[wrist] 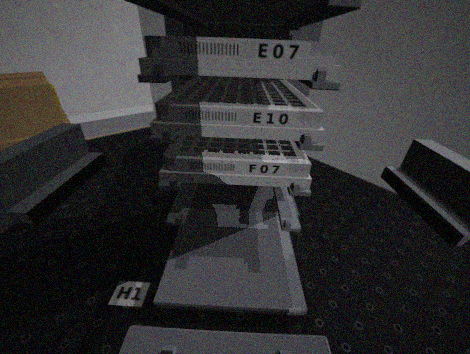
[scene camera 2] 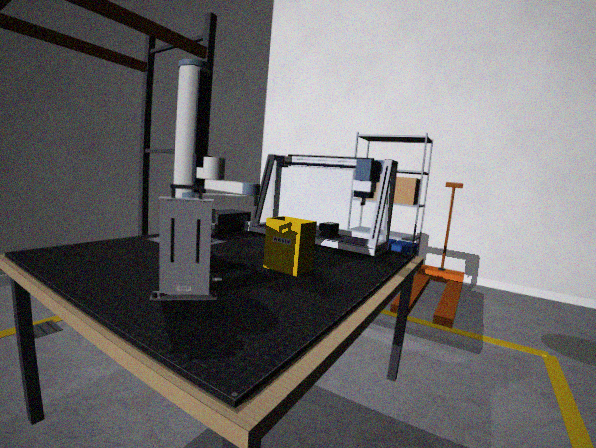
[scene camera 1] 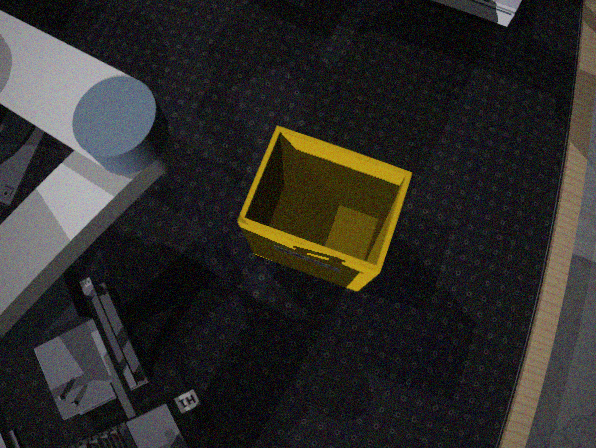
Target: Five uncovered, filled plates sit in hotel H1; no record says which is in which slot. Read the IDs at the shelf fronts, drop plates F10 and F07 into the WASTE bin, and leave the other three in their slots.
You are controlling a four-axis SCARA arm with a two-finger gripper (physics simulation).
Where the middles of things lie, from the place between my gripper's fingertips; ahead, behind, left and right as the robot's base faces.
Right now my hand is 110 mm short of the grey upright tower (scene camera 2: 184,271), 100 mm to the left of it and 20 mm above it. The rest, counted from my hand: H1 label (wrist: 127,293) (160 mm below, 80 mm ahead, 70 mm to the left).
